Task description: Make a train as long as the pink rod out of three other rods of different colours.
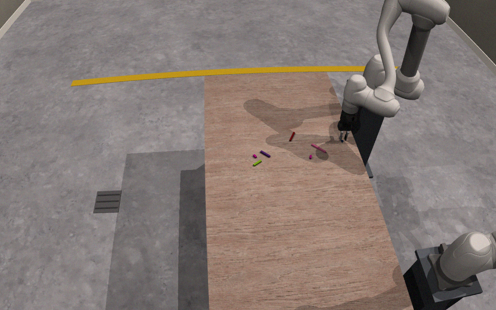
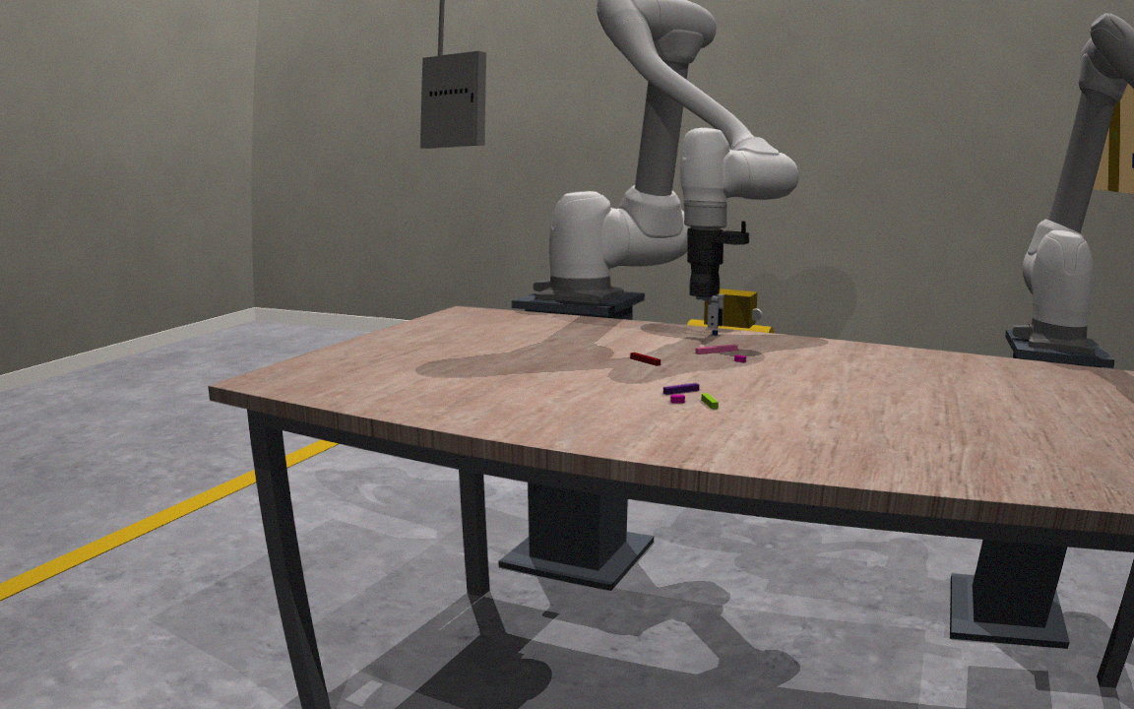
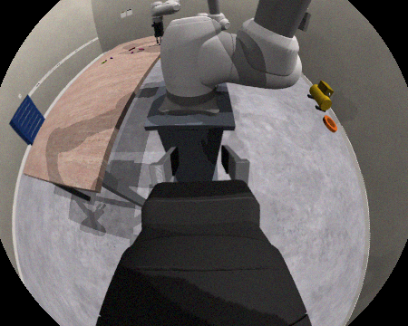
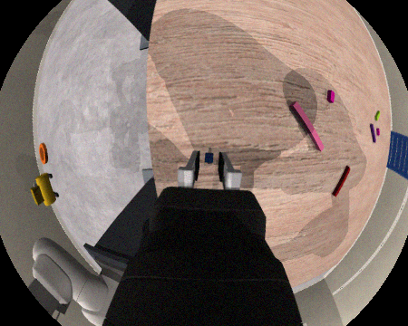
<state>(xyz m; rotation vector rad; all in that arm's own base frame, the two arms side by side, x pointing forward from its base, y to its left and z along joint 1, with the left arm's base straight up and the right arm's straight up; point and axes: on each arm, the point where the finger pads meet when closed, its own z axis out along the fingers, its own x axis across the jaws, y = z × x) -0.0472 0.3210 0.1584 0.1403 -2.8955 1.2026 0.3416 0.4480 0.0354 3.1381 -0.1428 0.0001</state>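
Note:
Right now my right hand is 3 cm above the blue rod. From my right hand the other things lie so: red rod (28 cm ahead, 5 cm to the right, 3 cm below); then purple rod (45 cm ahead, 7 cm to the left, 3 cm below); then pink rod (15 cm ahead, 5 cm to the left, 3 cm below).

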